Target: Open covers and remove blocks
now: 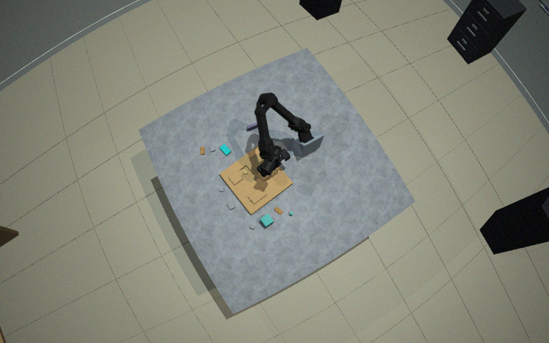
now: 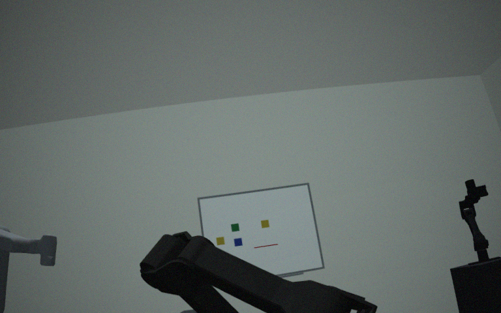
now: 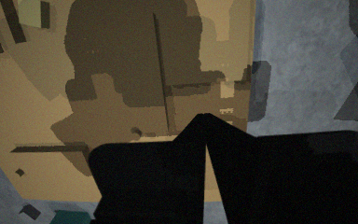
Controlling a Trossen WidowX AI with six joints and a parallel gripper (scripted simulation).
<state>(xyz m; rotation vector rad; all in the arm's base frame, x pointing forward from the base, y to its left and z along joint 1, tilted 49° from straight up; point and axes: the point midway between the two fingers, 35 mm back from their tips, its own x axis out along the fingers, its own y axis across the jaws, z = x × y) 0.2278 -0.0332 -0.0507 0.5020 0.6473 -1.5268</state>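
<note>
The tan puzzle board lies 110 mm ahead of my gripper tip, 10 mm to the left of it and 30 mm below it. Also, from my gripper tip: tiny teal cube: 60 mm ahead, 260 mm to the left, 40 mm below; purple block: 50 mm behind, 290 mm to the right, 40 mm below; orange block: 100 mm ahead, 210 mm to the left, 50 mm below.
</note>
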